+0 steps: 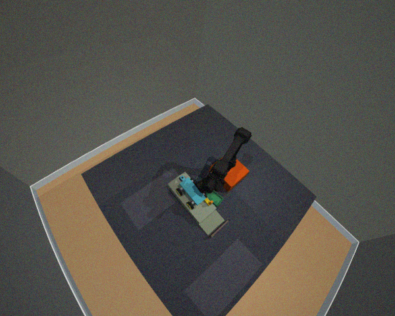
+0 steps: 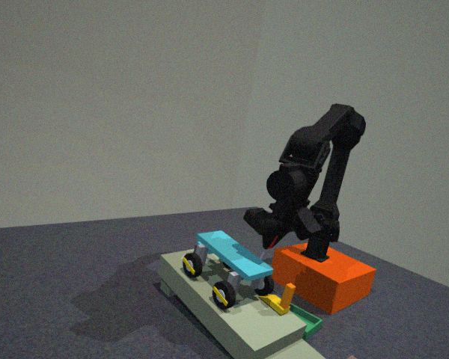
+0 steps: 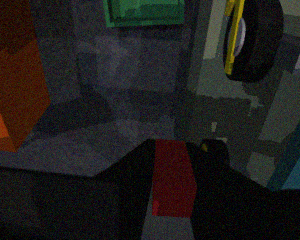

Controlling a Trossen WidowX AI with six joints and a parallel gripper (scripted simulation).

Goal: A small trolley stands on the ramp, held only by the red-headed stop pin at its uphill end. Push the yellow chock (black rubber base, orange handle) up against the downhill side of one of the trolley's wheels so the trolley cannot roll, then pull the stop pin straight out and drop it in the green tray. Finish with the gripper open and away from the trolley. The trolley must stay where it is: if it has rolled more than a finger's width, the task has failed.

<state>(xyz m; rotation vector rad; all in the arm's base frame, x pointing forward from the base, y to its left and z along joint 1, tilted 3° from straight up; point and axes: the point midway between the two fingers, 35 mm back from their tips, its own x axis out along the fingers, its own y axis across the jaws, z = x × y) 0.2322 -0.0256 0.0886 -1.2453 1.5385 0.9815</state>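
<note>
The green tray lies 10 mm behind my gripper tip, 90 mm to the left of it and 160 mm below it. Also, from my gripper tip: red-headed stop pin right at my gripper tip; then trolley 100 mm ahead, 30 mm to the right, 40 mm below; then yellow chock 60 mm ahead, 80 mm to the left, 70 mm below.
</note>
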